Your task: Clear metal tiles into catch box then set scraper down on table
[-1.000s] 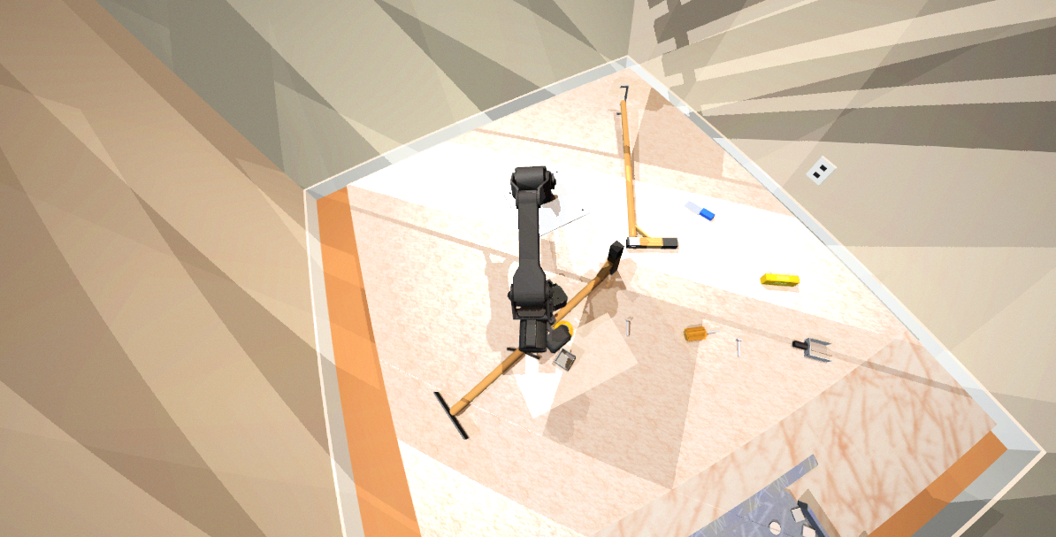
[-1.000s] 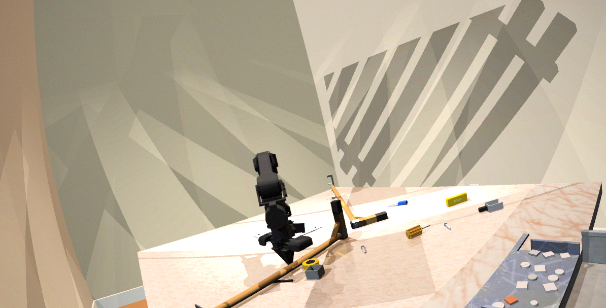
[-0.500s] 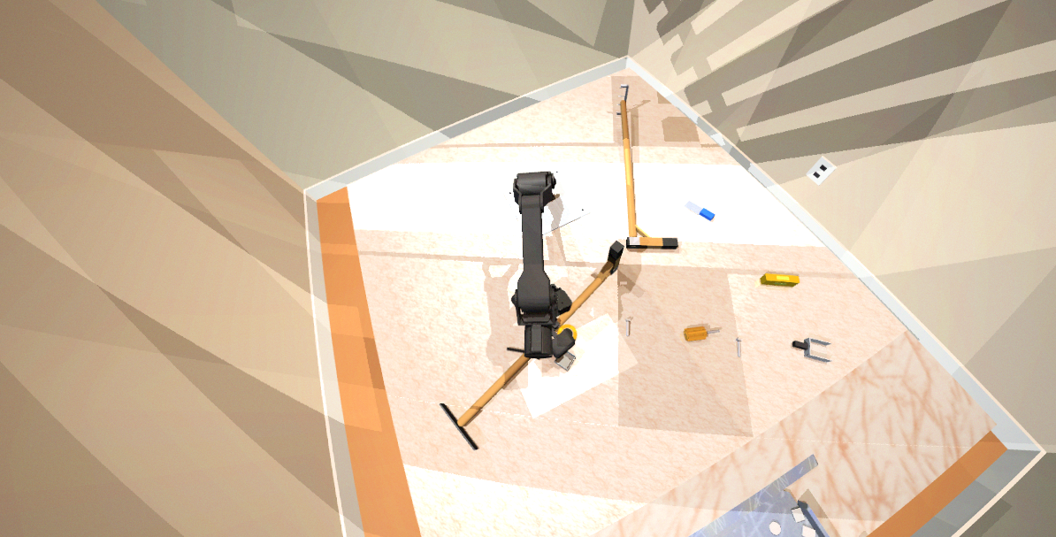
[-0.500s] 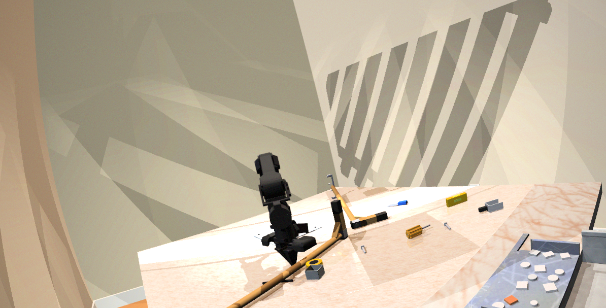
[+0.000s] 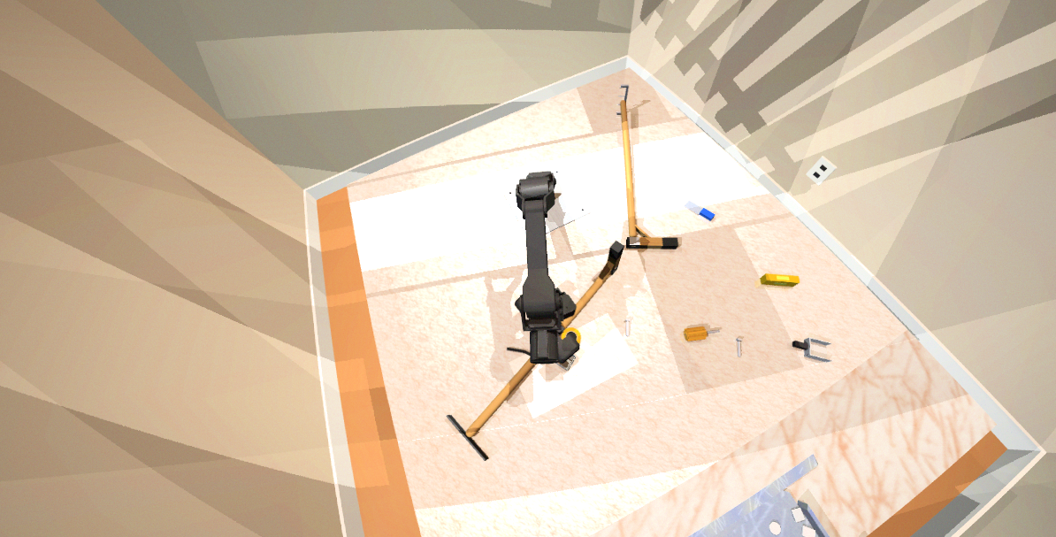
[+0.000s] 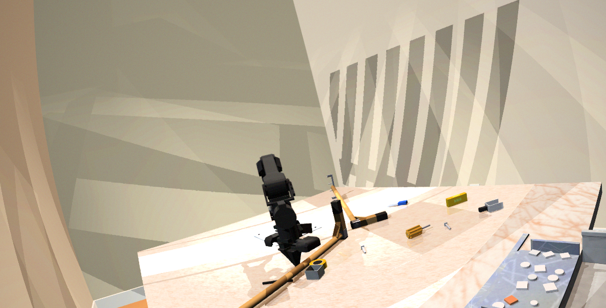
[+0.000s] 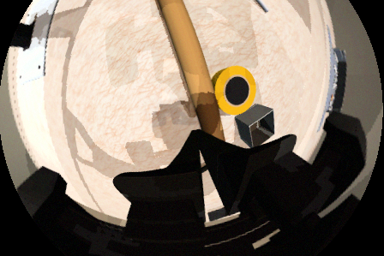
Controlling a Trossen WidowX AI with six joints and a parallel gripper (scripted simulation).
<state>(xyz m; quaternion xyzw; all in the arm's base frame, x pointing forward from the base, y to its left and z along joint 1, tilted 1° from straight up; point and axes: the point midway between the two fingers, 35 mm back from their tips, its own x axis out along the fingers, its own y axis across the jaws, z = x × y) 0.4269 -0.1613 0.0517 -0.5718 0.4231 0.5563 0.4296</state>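
The long scraper is 5 cm above my gripper tip, 3 cm ahead of it and 1 cm to the right of it. Round my gripper tip: grey box (8 cm ahead, 1 cm to the left, 1 cm below); yellow tape roll (5 cm to the left, 4 cm ahead, 1 cm below); black strip (8 cm to the right, 2 cm ahead, 1 cm below).
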